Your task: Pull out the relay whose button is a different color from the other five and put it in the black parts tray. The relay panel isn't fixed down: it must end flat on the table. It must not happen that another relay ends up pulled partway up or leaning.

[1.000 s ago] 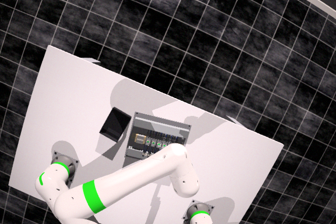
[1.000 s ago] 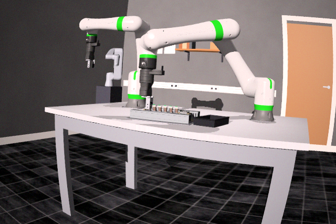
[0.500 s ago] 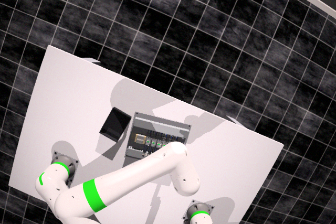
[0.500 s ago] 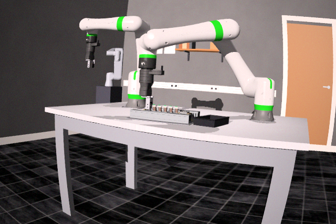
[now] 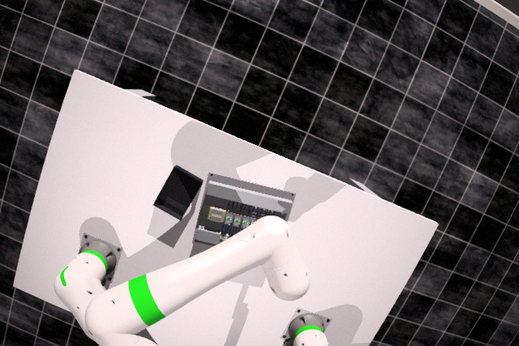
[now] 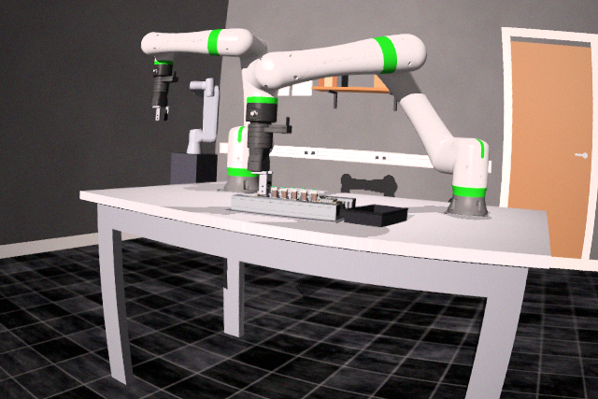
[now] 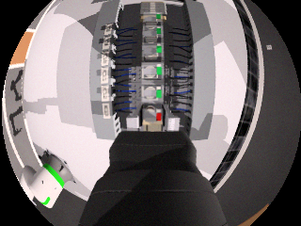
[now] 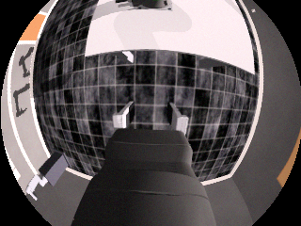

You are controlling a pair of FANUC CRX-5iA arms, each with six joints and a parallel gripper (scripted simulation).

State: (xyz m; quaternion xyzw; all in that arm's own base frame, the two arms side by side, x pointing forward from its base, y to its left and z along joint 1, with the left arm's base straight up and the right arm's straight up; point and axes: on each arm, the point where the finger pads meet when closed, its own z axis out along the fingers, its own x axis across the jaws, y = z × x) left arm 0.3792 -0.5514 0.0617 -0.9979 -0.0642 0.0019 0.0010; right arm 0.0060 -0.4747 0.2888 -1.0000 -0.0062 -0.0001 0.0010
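Note:
My left gripper is now 10 mm above the red-button relay. From my left hand the other things lie so: black parts tray: 340 mm to the left, 40 mm below; then grey relay panel: 10 mm behind, 90 mm to the left, 40 mm below.

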